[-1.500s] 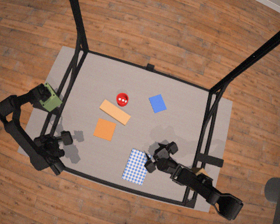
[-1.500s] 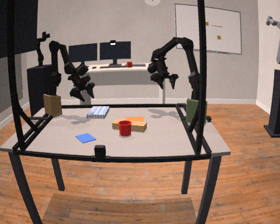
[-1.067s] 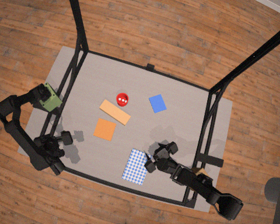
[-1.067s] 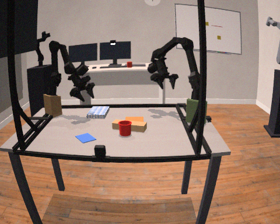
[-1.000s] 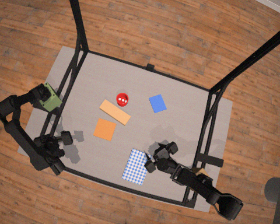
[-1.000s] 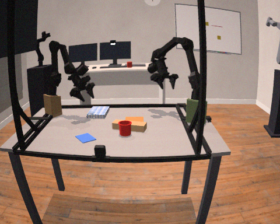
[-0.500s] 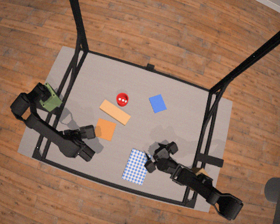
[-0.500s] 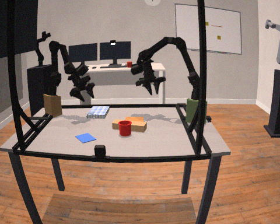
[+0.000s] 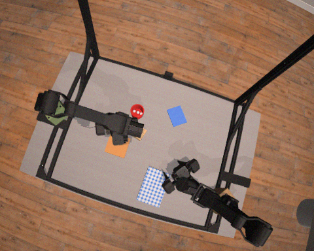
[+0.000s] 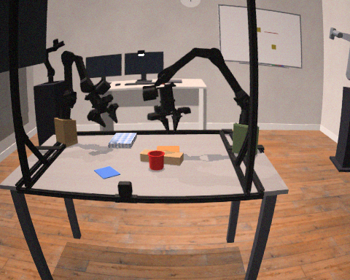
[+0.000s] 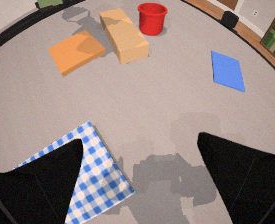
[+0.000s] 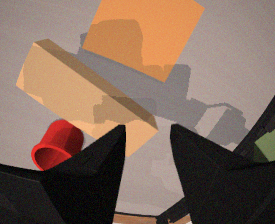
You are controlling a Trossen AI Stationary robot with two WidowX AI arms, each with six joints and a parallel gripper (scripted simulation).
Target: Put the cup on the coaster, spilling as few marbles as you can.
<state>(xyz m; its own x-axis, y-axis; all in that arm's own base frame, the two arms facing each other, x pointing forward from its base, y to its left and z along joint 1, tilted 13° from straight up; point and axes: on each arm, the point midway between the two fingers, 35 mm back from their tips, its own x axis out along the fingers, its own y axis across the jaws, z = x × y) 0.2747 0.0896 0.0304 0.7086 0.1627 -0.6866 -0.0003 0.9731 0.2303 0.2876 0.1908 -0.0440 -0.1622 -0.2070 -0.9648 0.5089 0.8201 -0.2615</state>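
The red cup is 140 mm behind my right hand, 30 mm to the left of it and 120 mm below it. Also, from my right hand: orange square slab 50 mm ahead, 30 mm to the left, 140 mm below; then tan block 60 mm behind, 30 mm to the left, 130 mm below; then blue square coaster 240 mm behind, 220 mm to the left, 140 mm below.
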